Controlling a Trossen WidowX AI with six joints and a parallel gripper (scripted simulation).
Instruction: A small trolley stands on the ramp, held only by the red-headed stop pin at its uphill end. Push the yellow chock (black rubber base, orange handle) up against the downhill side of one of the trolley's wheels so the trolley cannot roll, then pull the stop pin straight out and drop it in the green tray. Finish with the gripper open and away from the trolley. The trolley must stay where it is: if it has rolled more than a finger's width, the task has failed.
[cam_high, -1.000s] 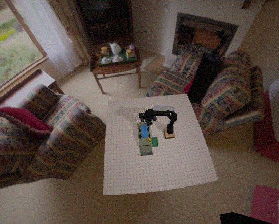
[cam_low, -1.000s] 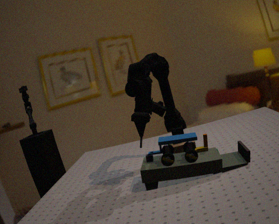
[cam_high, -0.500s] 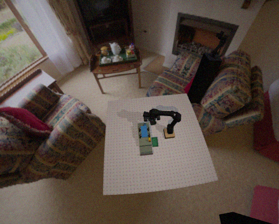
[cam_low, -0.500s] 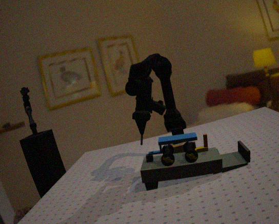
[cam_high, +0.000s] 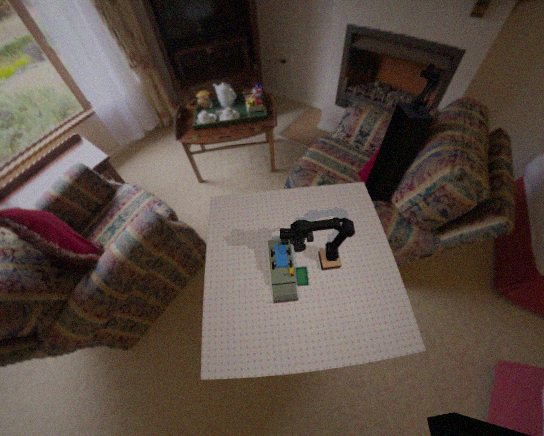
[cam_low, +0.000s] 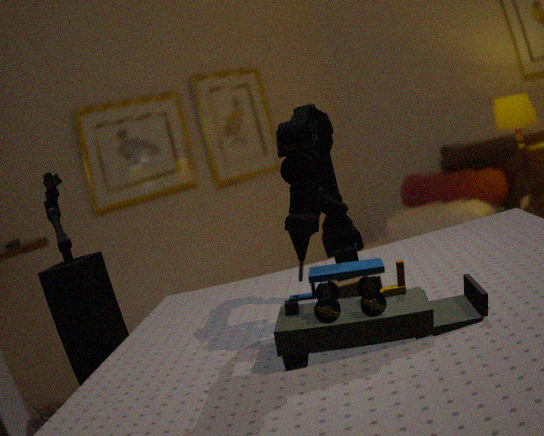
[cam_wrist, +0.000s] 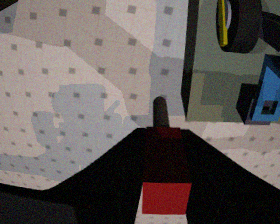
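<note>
Right now my gripper tip is 170 mm to the right of the yellow chock, 90 mm above it and 40 mm short of it. The rest, counted from my gripper tip: blue-topped trolley (100 mm ahead, 80 mm to the left, 60 mm below); red-headed stop pin (right at my gripper tip); dark end wall (330 mm to the left, 140 mm below, 80 mm ahead).
</note>
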